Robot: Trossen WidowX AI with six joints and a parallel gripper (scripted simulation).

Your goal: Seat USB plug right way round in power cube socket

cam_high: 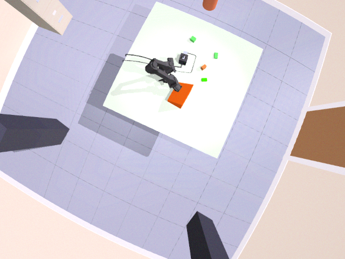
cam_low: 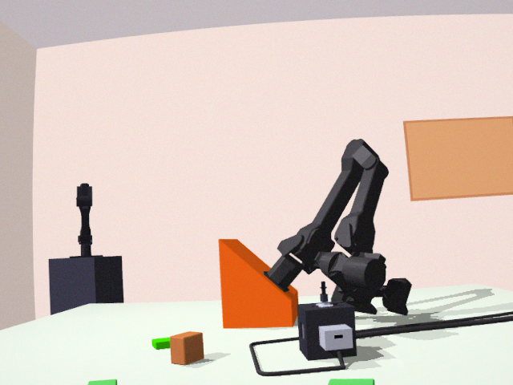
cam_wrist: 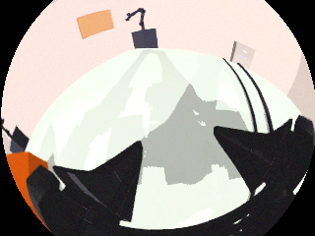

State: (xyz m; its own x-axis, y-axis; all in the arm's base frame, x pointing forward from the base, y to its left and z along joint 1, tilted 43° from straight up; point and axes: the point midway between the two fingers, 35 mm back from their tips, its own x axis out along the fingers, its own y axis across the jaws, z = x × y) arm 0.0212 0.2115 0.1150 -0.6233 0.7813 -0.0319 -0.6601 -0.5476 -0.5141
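Right now my gripper tip is 29 cm short of the USB plug, 12 cm to the left of it and 8 cm below it. Also, from my gripper tip: brown block (35 cm ahead, 33 cm to the right, 1 cm above); USB socket (29 cm ahead, 12 cm to the right, 6 cm above).
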